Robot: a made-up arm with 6 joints. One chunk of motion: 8 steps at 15 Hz.
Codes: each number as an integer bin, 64 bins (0 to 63) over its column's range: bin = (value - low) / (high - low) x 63, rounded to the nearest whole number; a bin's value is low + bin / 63 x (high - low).
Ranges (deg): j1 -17..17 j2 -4..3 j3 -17..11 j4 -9..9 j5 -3..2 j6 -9..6
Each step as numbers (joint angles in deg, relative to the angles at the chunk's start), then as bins.
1 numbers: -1.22 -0.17 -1.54 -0.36 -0.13 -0.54
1 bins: 29 34 35 30 36 36
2 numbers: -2.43 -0.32 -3.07 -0.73 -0.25 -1.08
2 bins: 27 33 31 29 35 33
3 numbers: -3.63 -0.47 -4.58 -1.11 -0.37 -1.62
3 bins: 25 32 28 28 33 31
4 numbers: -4.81 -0.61 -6.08 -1.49 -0.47 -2.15
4 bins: 23 31 25 26 32 29
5 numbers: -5.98 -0.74 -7.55 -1.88 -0.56 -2.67
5 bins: 20 29 21 25 31 27
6 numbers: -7.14 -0.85 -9.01 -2.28 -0.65 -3.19
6 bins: 18 28 18 24 30 24
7 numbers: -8.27 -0.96 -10.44 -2.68 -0.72 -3.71
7 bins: 16 27 15 22 29 22
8 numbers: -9.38 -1.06 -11.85 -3.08 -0.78 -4.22
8 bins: 14 26 12 21 28 20
